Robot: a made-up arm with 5 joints.
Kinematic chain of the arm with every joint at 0, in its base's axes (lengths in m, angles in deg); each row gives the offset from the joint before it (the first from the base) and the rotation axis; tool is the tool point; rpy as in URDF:
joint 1: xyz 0.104 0 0.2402 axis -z
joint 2: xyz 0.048 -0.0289 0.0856 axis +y
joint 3: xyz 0.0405 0 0.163 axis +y
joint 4: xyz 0.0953 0 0.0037 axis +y
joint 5: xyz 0.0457 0.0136 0 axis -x
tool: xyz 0 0 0 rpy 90 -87.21 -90
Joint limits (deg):
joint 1: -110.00..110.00
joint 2: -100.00..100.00
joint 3: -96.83..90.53
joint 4: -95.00..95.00
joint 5: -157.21..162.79
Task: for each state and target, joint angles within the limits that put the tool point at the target. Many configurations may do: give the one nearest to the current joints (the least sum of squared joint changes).
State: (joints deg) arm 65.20 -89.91 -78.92 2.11 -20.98
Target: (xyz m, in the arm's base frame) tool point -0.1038 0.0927 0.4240
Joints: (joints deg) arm 27.90 -100.00 -47.10 23.27 -20.98
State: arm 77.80 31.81 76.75 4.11 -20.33
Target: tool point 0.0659 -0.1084 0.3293
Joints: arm 101.71 18.16 80.85 6.39 -20.33
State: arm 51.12 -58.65 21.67 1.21 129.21
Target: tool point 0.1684 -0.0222 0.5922
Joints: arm 6.04 -37.38 -11.38 -7.93 129.21
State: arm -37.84 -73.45 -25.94 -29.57 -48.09
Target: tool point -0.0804 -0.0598 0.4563
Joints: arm -13.44 -98.86 -12.32 -30.95 -48.09
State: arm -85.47 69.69 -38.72 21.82 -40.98
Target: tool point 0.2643 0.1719 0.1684
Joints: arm -50.73 84.10 -11.64 32.74 -40.98
